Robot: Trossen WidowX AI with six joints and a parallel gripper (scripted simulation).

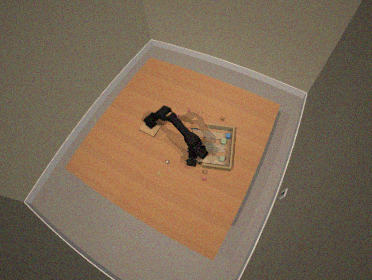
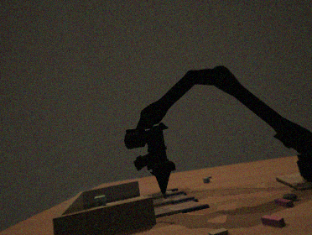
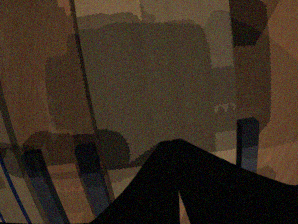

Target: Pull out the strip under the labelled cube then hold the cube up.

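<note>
My gripper tip is 120 mm past the cube and 150 mm to the left of it. Also, from my gripper tip: strip (80 mm ahead, 50 mm to the left).
</note>
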